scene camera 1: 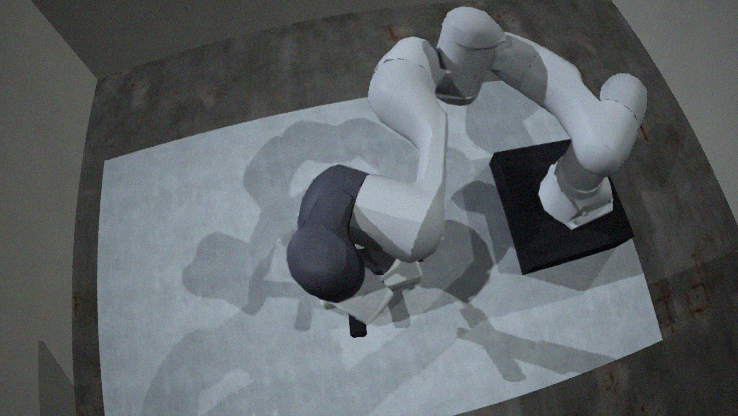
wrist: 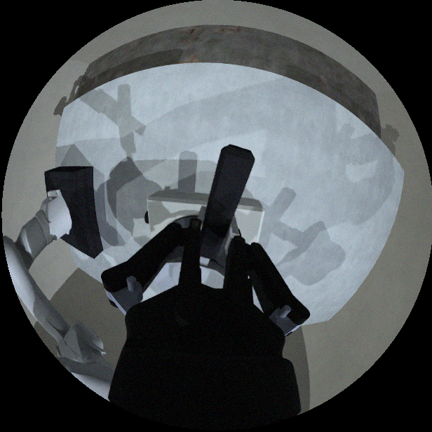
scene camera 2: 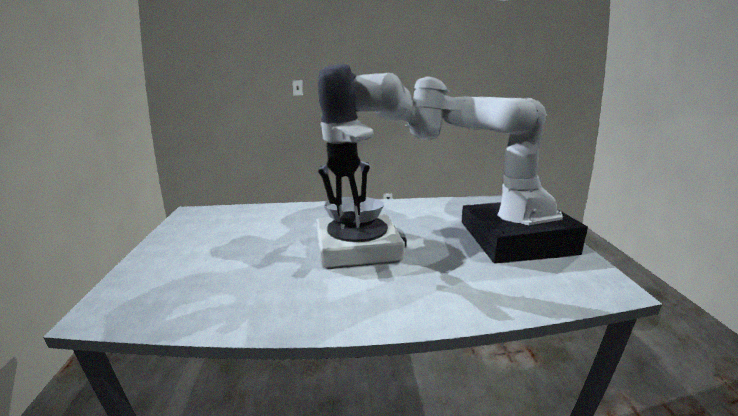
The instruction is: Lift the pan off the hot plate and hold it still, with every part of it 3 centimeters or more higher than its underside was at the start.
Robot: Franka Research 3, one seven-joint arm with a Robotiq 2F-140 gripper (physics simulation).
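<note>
The pan, a pale grey bowl with a dark handle, is over the hot plate in scene camera 2. My gripper points down and is shut on the handle, which runs out between its fingers in the wrist view. The hot plate is a cream box with a dark round disc on top. The bowl appears slightly raised above the disc, with more of the disc's top showing under it; its exact gap and tilt cannot be told. In scene camera 1 the arm hides the bowl.
The hot plate stands on a pale table. The arm's black base block is at the right in both scene views. Shadows of the arm lie across the table. Walls stand behind and at the sides.
</note>
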